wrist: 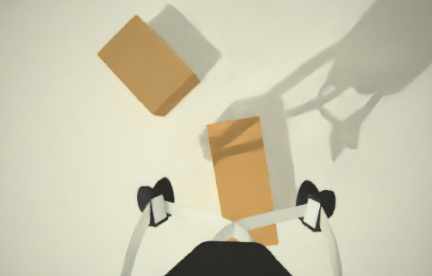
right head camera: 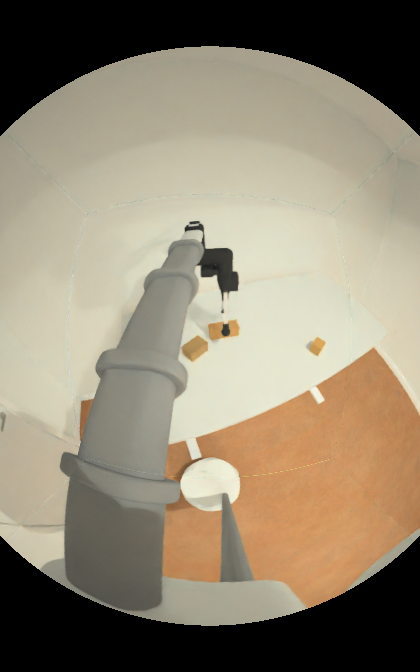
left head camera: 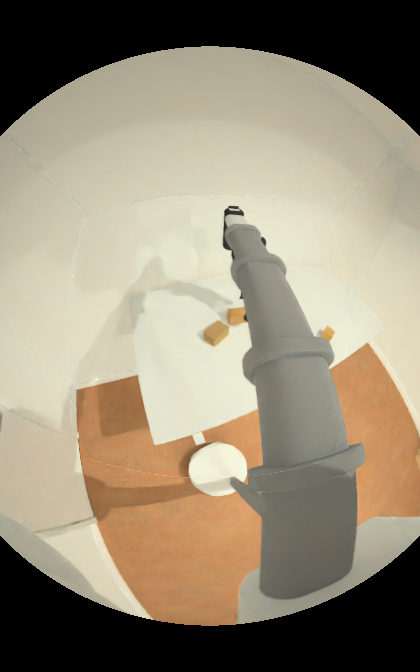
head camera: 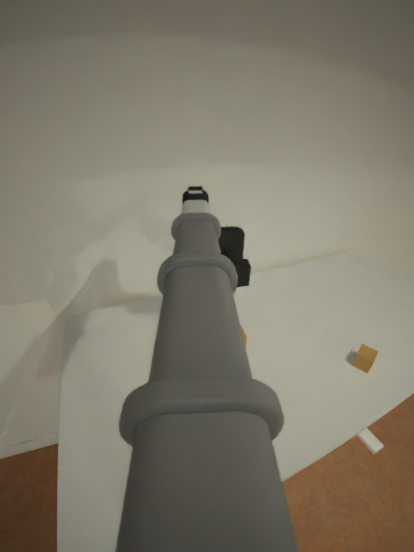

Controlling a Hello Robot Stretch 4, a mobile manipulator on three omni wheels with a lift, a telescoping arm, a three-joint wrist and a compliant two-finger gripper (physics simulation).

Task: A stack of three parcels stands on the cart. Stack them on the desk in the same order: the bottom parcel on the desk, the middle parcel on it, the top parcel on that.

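Frame: origin at the robot's base, x ahead, y left, z up, level; millimetres.
Seen in the pictures: gripper, between the fingertips: [wrist: 235, 195].
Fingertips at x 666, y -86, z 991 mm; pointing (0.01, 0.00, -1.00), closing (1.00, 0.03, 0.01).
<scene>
Pixels of each thing's top centre, then the offset from my fingertips to it. Level surfaces: height alone.
- long orange-brown parcel, centre of its top: [wrist: 243, 185] [head camera: 224, 334] 8 mm ahead, 6 mm left, 16 mm down
- small parcel, centre of its top: [head camera: 367, 352] 102 mm back, 416 mm right, 18 mm down
- white desk, height of its surface: 69 mm down
My gripper [right head camera: 224, 320] [wrist: 235, 195] is open and empty above the long orange-brown parcel [head camera: 243, 336] [left head camera: 236, 316] [right head camera: 216, 331] [wrist: 242, 175]. In the wrist view its fingertips stand apart on either side of that parcel, which is slightly askew. A second, blockier parcel [left head camera: 216, 333] [right head camera: 195, 348] [wrist: 147, 65] lies beside it, turned at an angle and apart from it. A small parcel [head camera: 366, 358] [left head camera: 328, 333] [right head camera: 317, 346] lies alone farther right. All three rest on the white desk [head camera: 310, 400] [left head camera: 190, 390] [right head camera: 260, 380], unstacked. In the head view the arm hides most of the long parcel.
A round white top [left head camera: 212, 460] [right head camera: 205, 472] stands in front of the desk's near edge. White desk legs [head camera: 371, 441] [left head camera: 199, 438] [right head camera: 317, 395] show at that edge. A pale wall [head camera: 300, 200] rises behind the desk. I cannot make out the cart.
</scene>
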